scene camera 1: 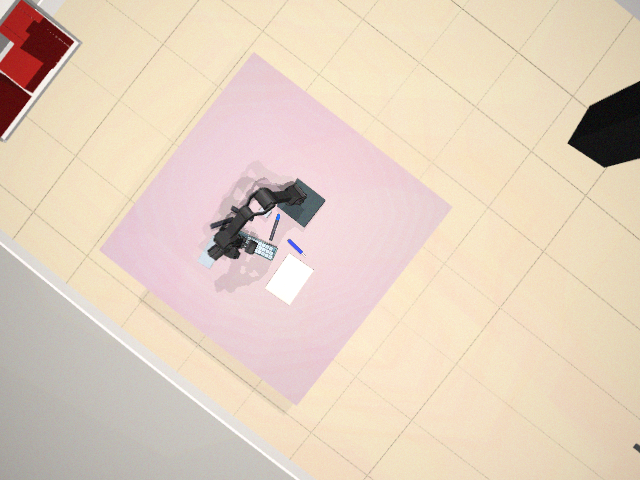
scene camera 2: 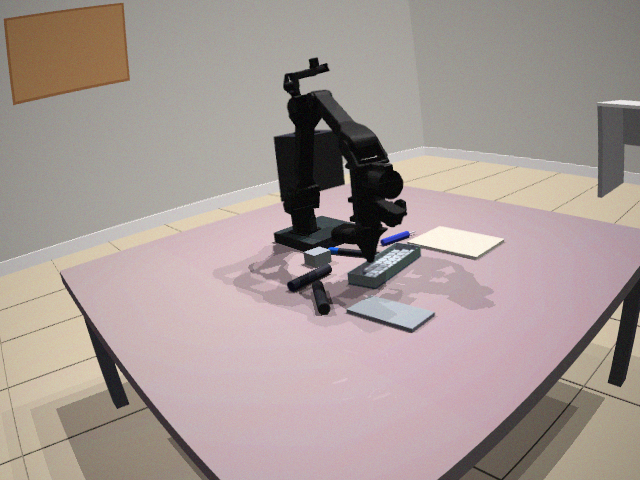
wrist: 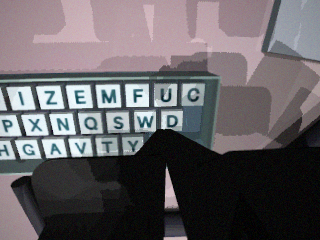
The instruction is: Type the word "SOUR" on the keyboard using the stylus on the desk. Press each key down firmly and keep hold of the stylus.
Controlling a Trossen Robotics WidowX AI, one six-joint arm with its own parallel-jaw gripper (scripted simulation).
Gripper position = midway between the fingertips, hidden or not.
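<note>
My gripper [scene camera 2: 370,262], [wrist: 163,136]: shut, holding nothing. A cream pad [scene camera 2: 471,245], [scene camera 1: 290,277], out of frame in the wrist view. A grey slab [scene camera 2: 398,315]. A dark pen [wrist: 24,192].
</note>
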